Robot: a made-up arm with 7 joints. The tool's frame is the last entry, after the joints.
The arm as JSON. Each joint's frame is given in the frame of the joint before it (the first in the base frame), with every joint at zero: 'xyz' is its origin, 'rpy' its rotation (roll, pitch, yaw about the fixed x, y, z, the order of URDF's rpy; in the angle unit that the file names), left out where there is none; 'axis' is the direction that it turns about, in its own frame. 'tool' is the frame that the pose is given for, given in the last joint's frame.
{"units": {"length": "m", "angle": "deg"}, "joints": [
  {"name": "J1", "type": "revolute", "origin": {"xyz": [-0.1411, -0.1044, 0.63]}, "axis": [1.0, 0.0, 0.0]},
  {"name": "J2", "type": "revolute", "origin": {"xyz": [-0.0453, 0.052, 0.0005]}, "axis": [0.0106, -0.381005, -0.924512]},
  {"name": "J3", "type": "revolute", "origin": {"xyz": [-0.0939, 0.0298, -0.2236]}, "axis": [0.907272, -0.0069, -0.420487]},
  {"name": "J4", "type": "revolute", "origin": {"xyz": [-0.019, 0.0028, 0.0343]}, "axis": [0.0, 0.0, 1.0]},
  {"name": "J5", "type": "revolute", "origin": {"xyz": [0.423, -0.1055, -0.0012]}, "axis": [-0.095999, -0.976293, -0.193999]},
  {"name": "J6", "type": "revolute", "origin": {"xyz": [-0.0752, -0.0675, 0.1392]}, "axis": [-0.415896, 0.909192, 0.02]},
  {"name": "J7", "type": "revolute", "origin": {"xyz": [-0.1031, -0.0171, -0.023]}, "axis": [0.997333, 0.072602, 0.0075]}
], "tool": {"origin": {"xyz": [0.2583, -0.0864, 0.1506], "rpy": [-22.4, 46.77, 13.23]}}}
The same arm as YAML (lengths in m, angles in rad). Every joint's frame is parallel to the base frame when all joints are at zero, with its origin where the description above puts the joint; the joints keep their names.
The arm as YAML. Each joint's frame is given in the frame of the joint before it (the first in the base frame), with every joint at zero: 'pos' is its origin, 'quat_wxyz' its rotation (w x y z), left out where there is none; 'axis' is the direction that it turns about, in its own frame. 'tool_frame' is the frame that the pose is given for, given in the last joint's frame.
length_unit: m
angle_unit: rad
joints:
  - joint: J1
    pos: [-0.1411, -0.1044, 0.63]
    axis: [1.0, 0.0, 0.0]
  - joint: J2
    pos: [-0.0453, 0.052, 0.0005]
    axis: [0.0106, -0.381005, -0.924512]
  - joint: J3
    pos: [-0.0939, 0.0298, -0.2236]
    axis: [0.907272, -0.0069, -0.420487]
  - joint: J4
    pos: [-0.019, 0.0028, 0.0343]
    axis: [0.0, 0.0, 1.0]
  - joint: J5
    pos: [0.423, -0.1055, -0.0012]
    axis: [-0.095999, -0.976293, -0.193999]
  - joint: J6
    pos: [-0.0752, -0.0675, 0.1392]
    axis: [-0.415896, 0.909192, 0.02]
  - joint: J7
    pos: [-0.1031, -0.0171, -0.023]
    axis: [0.997333, 0.072602, 0.0075]
tool_frame:
  pos: [0.2583, -0.0864, 0.1506]
  quat_wxyz: [0.885503, -0.221945, 0.366219, 0.180301]

